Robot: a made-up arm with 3 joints.
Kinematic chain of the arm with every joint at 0, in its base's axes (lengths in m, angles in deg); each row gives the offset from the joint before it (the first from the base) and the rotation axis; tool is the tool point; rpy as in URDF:
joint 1: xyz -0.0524 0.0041 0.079 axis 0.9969 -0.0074 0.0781
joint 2: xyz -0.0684 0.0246 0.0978 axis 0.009 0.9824 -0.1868
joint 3: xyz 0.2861 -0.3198 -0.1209 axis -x
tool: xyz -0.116 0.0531 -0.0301 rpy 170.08 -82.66 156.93
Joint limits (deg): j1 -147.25..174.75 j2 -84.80..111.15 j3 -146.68..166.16
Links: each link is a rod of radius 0.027 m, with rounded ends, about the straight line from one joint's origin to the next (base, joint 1, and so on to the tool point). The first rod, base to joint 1, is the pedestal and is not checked.
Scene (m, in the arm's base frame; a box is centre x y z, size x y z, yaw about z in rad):
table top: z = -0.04
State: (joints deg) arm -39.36 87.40 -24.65
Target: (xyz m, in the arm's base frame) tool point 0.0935 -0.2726 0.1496
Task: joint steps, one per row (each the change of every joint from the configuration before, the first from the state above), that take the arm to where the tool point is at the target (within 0.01 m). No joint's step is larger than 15 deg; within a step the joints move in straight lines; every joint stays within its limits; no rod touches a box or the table.
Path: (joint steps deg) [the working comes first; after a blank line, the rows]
Joints at the target: -21.72 -14.11 53.39
Straight joint move there: clear.

1: 2.52 -14.50 11.15
2: 2.52 -14.50 11.15
3: 2.52 -14.50 11.14
4: 2.52 -14.51 11.15
5: 2.52 -14.50 11.15
6: 2.52 -14.50 11.15
7: 2.52 -14.50 11.15

